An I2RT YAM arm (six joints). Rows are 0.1 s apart.
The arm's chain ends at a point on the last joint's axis. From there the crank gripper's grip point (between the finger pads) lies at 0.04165 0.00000 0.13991 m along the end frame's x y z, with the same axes.
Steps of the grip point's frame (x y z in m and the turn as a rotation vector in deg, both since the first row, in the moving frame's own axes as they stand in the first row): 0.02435, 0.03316, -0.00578, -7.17, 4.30, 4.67; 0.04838, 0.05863, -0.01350, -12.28, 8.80, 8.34; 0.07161, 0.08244, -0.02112, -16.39, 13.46, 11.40; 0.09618, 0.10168, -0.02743, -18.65, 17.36, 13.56; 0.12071, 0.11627, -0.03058, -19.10, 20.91, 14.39; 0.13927, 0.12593, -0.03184, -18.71, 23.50, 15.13; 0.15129, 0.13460, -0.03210, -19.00, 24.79, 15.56
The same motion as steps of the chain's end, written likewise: 0.01487, 0.01212, -0.00097, -7.17, 4.30, 4.67; 0.03031, 0.02225, -0.00173, -12.28, 8.80, 8.34; 0.04557, 0.03370, -0.00101, -16.39, 13.46, 11.40; 0.06385, 0.04569, -0.00022, -18.65, 17.36, 13.56; 0.08192, 0.05827, 0.00221, -19.10, 20.91, 14.39; 0.09580, 0.06779, 0.00471, -18.71, 23.50, 15.13; 0.10581, 0.07532, 0.00680, -19.00, 24.79, 15.56
